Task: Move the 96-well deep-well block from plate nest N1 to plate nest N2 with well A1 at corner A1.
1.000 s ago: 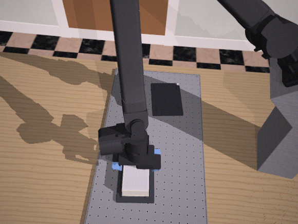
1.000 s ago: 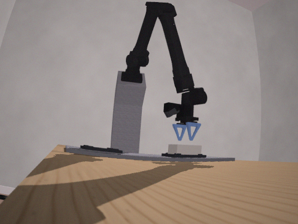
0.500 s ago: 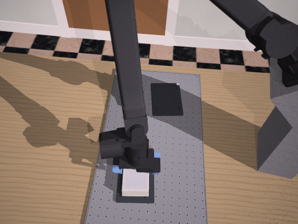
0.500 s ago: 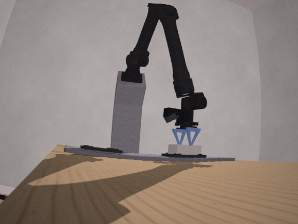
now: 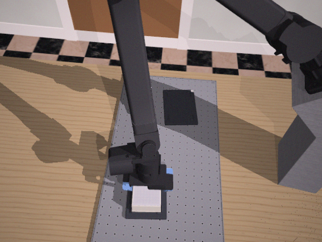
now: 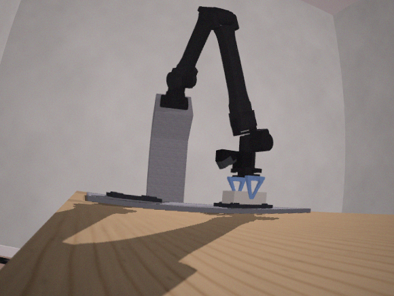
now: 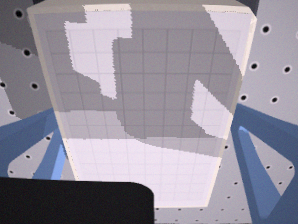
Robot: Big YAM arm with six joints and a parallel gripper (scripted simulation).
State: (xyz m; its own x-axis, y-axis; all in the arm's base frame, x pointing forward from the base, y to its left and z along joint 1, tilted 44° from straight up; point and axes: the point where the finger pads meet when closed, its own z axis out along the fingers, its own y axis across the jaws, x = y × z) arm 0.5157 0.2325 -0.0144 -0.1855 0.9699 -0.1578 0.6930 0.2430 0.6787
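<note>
Now: hand 1 cm above the white deep-well block. From my hand the other things lie so: dark plate nest N2: 2 cm behind, 36 cm to the right, 3 cm below; then dark plate nest N1: 3 cm below.
</note>
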